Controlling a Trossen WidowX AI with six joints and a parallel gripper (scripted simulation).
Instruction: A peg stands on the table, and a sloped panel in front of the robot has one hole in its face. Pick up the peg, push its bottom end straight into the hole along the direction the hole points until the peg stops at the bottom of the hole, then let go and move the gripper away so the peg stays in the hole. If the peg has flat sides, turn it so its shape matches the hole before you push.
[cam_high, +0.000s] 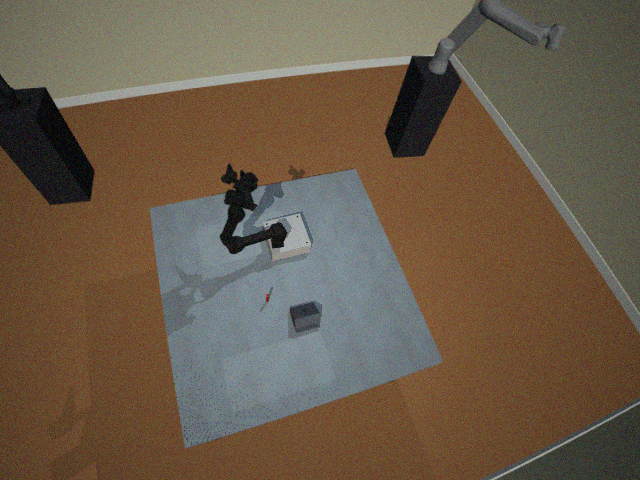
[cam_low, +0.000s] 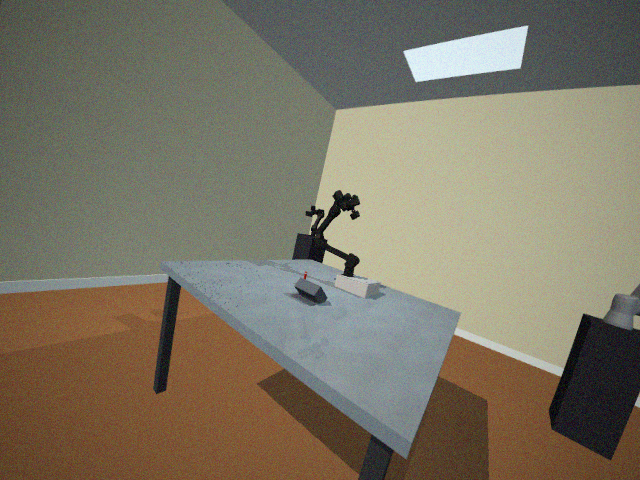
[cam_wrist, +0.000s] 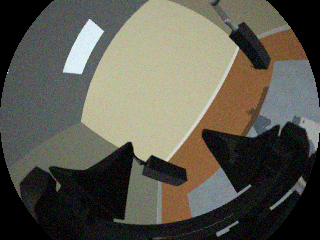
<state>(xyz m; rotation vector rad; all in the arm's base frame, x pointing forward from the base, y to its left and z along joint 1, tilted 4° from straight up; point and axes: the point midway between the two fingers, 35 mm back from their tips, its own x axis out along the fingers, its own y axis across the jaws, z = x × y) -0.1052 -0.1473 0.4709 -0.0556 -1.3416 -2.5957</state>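
Now: the red peg 45 cm ahead of my gripper tip, 9 cm to the left of it and 48 cm below it. Also, from my gripper tip: grey sloped panel 57 cm ahead, 27 cm to the left, 50 cm below.
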